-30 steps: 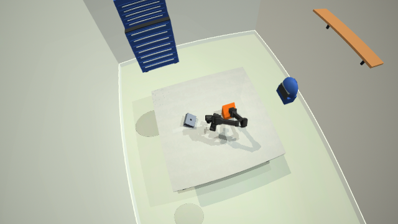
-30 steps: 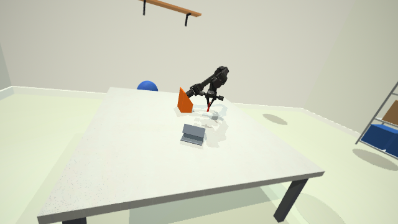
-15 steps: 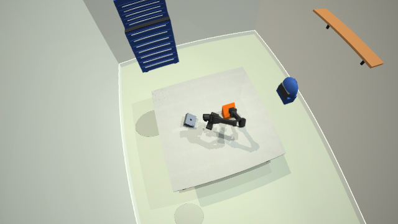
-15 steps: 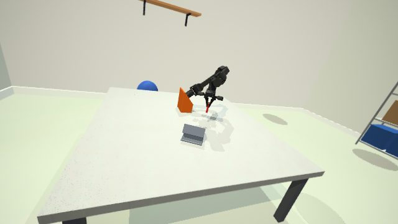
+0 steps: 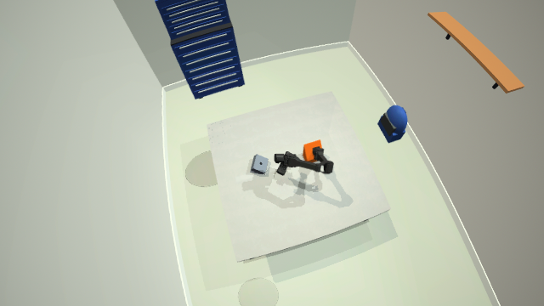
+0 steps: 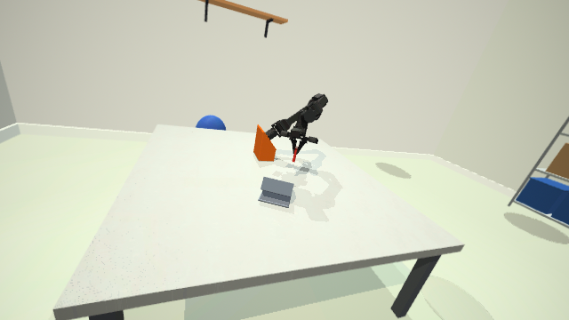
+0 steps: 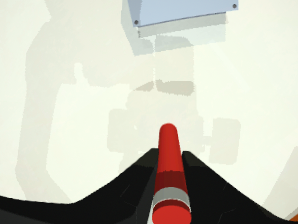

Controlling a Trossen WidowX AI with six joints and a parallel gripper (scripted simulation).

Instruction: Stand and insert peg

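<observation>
The grey sloped panel is 160 mm ahead of my gripper tip, 120 mm to the right of it and 100 mm below it. Also, from my gripper tip: red peg: 20 mm above, 10 mm behind.
</observation>
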